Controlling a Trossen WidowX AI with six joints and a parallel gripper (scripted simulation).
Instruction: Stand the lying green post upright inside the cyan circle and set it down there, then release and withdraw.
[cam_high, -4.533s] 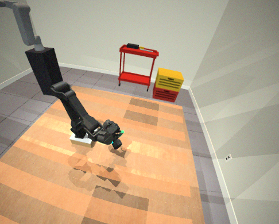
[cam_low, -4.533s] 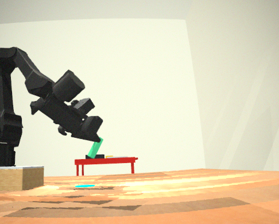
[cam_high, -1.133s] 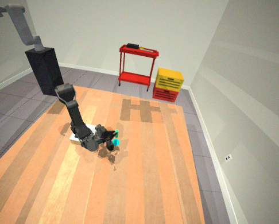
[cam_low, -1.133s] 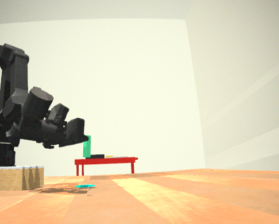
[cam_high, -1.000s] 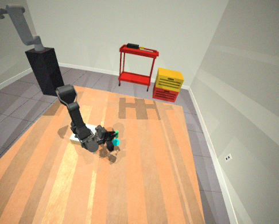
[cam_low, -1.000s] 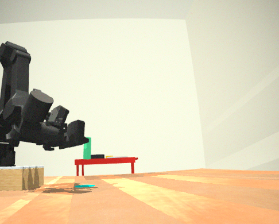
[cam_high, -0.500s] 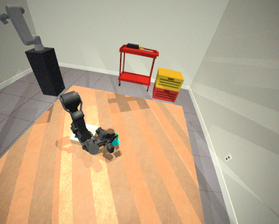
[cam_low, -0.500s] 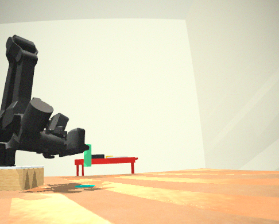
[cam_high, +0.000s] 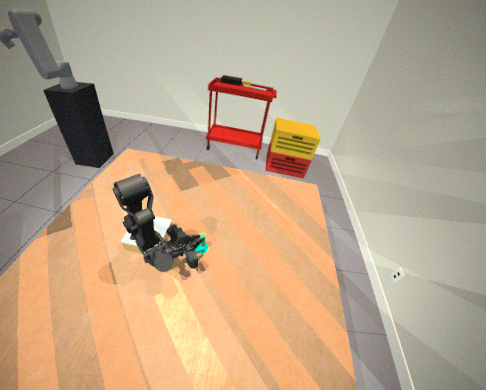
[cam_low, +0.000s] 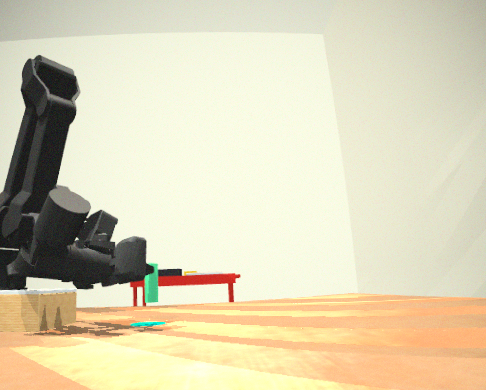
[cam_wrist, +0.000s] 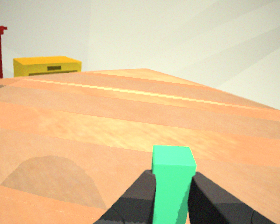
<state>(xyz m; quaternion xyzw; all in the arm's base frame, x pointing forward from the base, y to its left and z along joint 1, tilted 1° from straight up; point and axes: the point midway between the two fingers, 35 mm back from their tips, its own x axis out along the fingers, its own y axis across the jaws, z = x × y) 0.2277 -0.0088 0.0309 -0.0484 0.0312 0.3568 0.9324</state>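
Right now the cyan circle is 90 mm below my gripper tip, 10 mm to the left of it and 10 mm behind it. From my gripper tip the other things lie so: green post 20 mm below.
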